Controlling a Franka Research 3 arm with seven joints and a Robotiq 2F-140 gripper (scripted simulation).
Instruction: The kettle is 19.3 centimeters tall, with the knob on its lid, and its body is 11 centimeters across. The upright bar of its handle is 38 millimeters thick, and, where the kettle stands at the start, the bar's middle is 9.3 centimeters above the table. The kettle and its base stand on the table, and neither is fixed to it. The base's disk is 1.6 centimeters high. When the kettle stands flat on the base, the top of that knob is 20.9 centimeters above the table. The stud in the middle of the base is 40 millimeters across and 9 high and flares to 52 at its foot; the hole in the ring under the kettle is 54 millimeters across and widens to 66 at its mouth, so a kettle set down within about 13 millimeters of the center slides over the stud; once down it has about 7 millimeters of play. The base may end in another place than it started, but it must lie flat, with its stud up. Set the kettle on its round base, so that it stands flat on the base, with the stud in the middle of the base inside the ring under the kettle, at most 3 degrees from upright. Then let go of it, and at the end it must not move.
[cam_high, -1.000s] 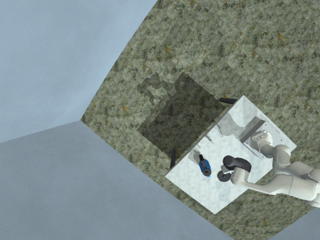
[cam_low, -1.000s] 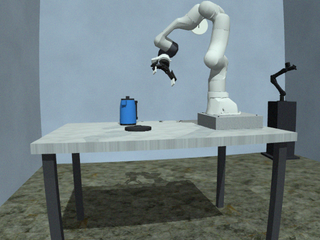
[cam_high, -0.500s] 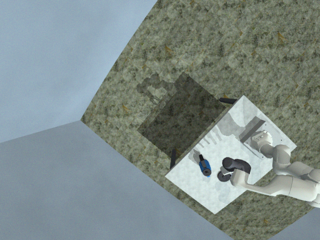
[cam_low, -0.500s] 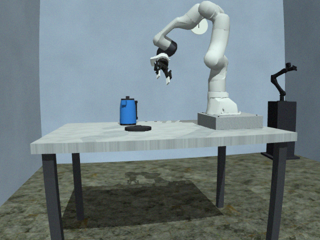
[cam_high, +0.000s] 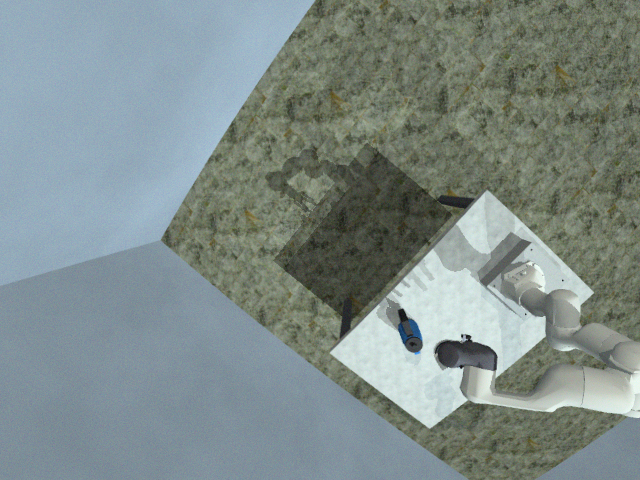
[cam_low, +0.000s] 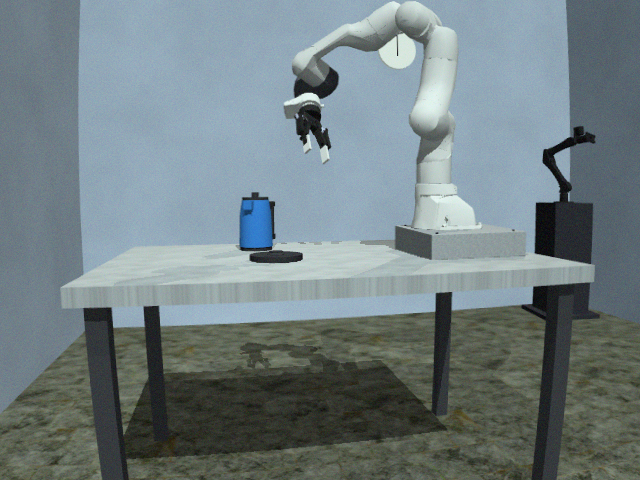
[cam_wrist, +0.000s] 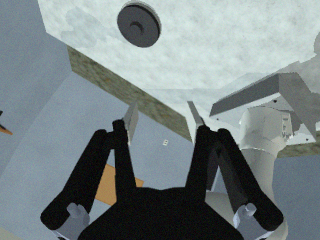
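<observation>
My gripper is now 19 cm short of the blue kettle, 10 cm to the left of it and 23 cm above it. From my hand the other things lie so: black round base 12 cm ahead, 21 cm to the left, 31 cm below.
</observation>
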